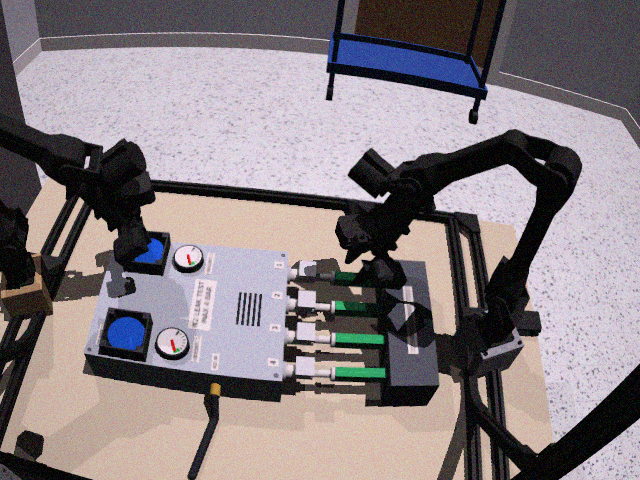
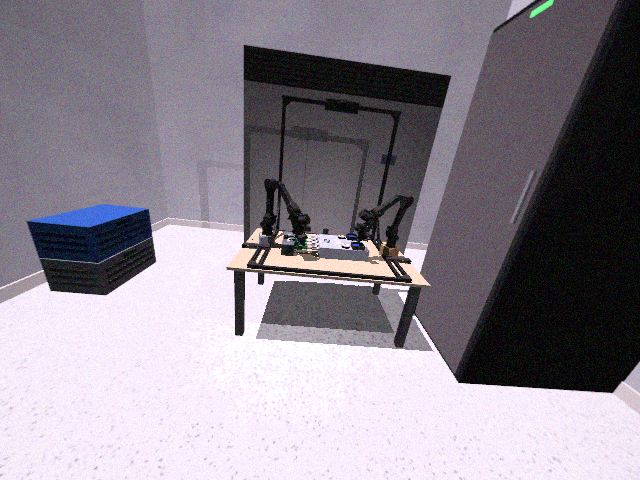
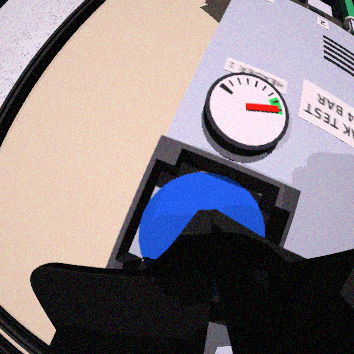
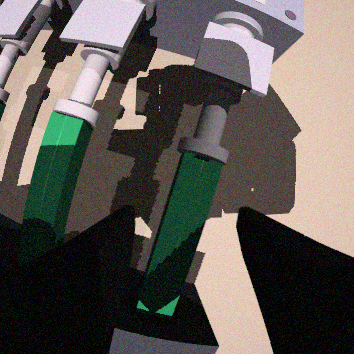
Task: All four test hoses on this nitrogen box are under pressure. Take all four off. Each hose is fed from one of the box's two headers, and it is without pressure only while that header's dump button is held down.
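Places are measured from the left arm's base along level axes (x ahead, y left, z up), in metres.
Pixels of known places: left gripper, fingertip midpoint: (image 1: 149,241) (image 2: 357,243) (image 3: 206,218); right gripper, fingertip midpoint: (image 1: 350,273) (image 2: 303,244) (image 4: 186,216); left arm's base at its link origin: (image 1: 20,274) (image 2: 390,246); right arm's base at its link origin: (image 1: 494,331) (image 2: 266,233).
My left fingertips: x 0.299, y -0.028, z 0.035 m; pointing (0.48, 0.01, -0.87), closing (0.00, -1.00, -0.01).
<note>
Ahead of a thing's pixels: the offset from my left fingertips to its middle. "spot": to the spot under its first point.
The nitrogen box {spot: 0.057 m right, 0.130 m ahead, 0.039 m down} (image 1: 222,263) (image 2: 343,253) has four green hoses at its ports: hose 1 {spot: 0.143 m right, 0.334 m ahead, 0.056 m down} (image 1: 343,279) (image 4: 192,200), hose 2 {spot: 0.212 m right, 0.329 m ahead, 0.055 m down} (image 1: 356,308) (image 4: 60,165), hose 3 {spot: 0.275 m right, 0.303 m ahead, 0.054 m down} (image 1: 357,339) and hose 4 {spot: 0.340 m right, 0.277 m ahead, 0.054 m down} (image 1: 359,373). My left gripper (image 3: 206,218) is shut, its tips over the upper blue button {0.001 m right, 0.010 m back, 0.034 m down} (image 1: 154,250) (image 3: 200,195); contact is unclear. The header 1 gauge {spot: 0.038 m right, 0.068 m ahead, 0.023 m down} (image 1: 188,257) (image 3: 246,111) has its needle on the green band. The lower blue button {0.176 m right, 0.083 m back, 0.034 m down} (image 1: 125,333) is uncovered, beside the other gauge {spot: 0.212 m right, 0.005 m back, 0.023 m down} (image 1: 172,342). My right gripper (image 4: 186,216) is partly open, fingers on either side of hose 1, not gripping.
A dark block {spot: 0.384 m right, 0.355 m ahead, 0.039 m down} (image 1: 413,374) stands at the hoses' far ends, partly beneath the right gripper. A black supply line {spot: 0.372 m right, 0.010 m back, 0.105 m down} (image 1: 202,444) leaves the box's near side. Black frame rails (image 1: 248,192) edge the table. A blue cart (image 1: 403,62) stands on the floor beyond.
</note>
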